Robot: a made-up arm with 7 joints. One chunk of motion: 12 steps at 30 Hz.
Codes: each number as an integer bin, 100 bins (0 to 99) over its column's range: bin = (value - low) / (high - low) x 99, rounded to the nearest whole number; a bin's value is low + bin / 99 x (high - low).
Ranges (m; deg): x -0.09..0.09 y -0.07..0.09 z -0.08..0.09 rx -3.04..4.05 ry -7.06..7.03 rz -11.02..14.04
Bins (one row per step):
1: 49 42 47 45 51 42
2: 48 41 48 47 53 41
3: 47 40 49 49 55 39
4: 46 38 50 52 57 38
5: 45 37 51 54 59 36
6: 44 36 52 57 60 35
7: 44 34 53 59 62 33
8: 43 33 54 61 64 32
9: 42 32 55 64 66 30
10: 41 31 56 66 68 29
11: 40 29 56 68 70 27
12: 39 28 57 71 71 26
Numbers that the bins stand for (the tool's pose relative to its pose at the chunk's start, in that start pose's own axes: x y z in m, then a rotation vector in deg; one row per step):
1: -0.0009 -0.0021 0.0007 0.18 0.20 -0.39
2: -0.0027 -0.0037 0.0024 0.33 0.48 -0.64
3: -0.0045 -0.0054 0.0041 0.47 0.77 -1.15
4: -0.0064 -0.0086 0.0059 0.68 1.05 -1.40
5: -0.0082 -0.0102 0.0076 0.83 1.34 -1.91
6: -0.0100 -0.0118 0.0093 1.04 1.48 -2.16
7: -0.0100 -0.0151 0.0110 1.19 1.76 -2.67
8: -0.0118 -0.0167 0.0127 1.33 2.05 -2.92
9: -0.0136 -0.0183 0.0144 1.54 2.33 -3.43
10: -0.0155 -0.0199 0.0162 1.69 2.62 -3.68
11: -0.0173 -0.0231 0.0162 1.83 2.90 -4.19
12: -0.0191 -0.0247 0.0179 2.04 3.04 -4.44

